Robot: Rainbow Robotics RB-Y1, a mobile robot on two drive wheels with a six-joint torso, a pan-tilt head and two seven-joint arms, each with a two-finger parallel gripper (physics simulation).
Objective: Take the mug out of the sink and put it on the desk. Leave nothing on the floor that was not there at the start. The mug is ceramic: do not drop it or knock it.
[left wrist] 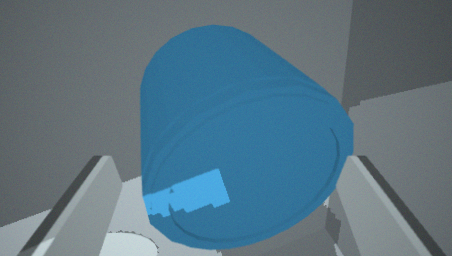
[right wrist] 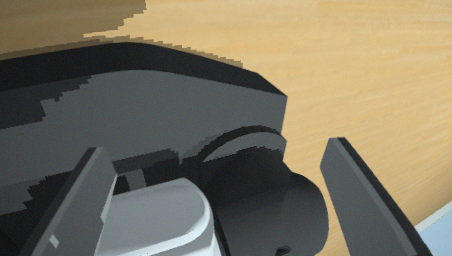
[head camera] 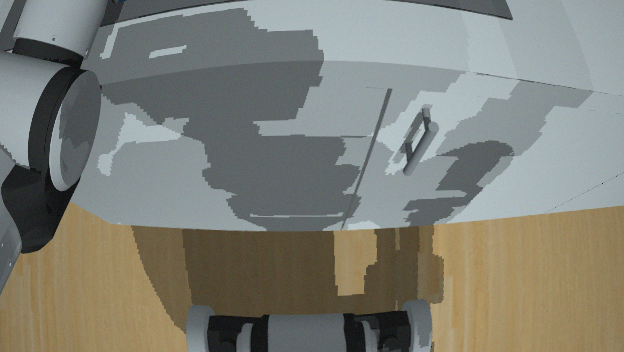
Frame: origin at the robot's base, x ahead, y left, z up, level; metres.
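Seen in the pictures: left gripper, fingertip midpoint: (left wrist: 229,170); right gripper, fingertip midpoint: (right wrist: 218,157).
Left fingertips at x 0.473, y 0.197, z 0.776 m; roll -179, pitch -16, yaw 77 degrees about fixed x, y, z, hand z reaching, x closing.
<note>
Pixels of each thing's middle, then the offset from my left fingertips to it. "*": a spot on its surface instead. Level surfaces: height alone.
- blue mug, body centre: (left wrist: 240,152) dx +0.018, dy +0.011, dz -0.026 m
- bar handle, surface spot: (head camera: 421,150) * dx -0.220, dy -0.316, dz -0.017 m
- Wooden floor, its level: dz -0.776 m
The blue mug (left wrist: 240,140) fills the middle of the left wrist view, tilted, with its round base facing the camera; its handle does not show there. It is inside the grey sink (left wrist: 60,75) (head camera: 480,8). My left gripper (left wrist: 229,170) is open, its two fingers on either side of the lower part of the mug. Whether a finger touches it, I cannot tell. The head view does not show the left fingers. My right gripper (right wrist: 218,157) is open and empty, above the robot's own base. The desk cannot be made out in these views.
A pale round disc (left wrist: 130,245) lies at the bottom of the left wrist view. The white cabinet front (head camera: 290,175) with a bar handle (head camera: 421,150) stands before the base. My left arm (head camera: 80,130) is at the left of the head view. Wooden floor (head camera: 525,280) lies below.
</note>
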